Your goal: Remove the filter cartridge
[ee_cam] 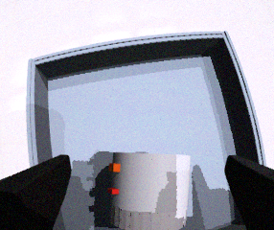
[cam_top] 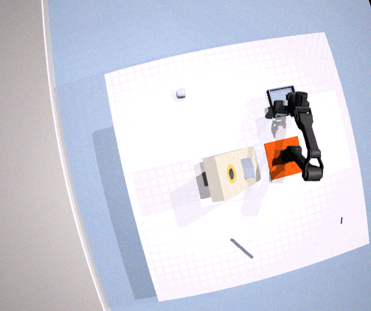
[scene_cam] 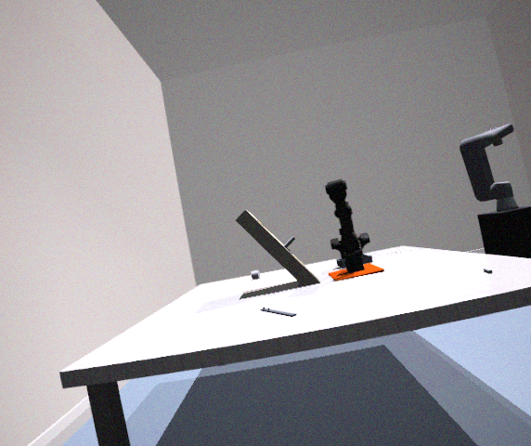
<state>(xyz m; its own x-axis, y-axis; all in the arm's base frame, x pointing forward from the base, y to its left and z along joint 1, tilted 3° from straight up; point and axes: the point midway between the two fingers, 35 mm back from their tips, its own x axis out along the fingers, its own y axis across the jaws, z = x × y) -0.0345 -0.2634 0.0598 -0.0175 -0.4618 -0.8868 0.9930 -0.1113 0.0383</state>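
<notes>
Right now my gripper tip is 20 mm to the right of the round filter cartridge and 20 mm above it. Also, from my gripper tip: tray: 40 mm below, 10 mm to the right; then beige service panel: 350 mm ahead, 300 mm to the left, 130 mm above.
</notes>
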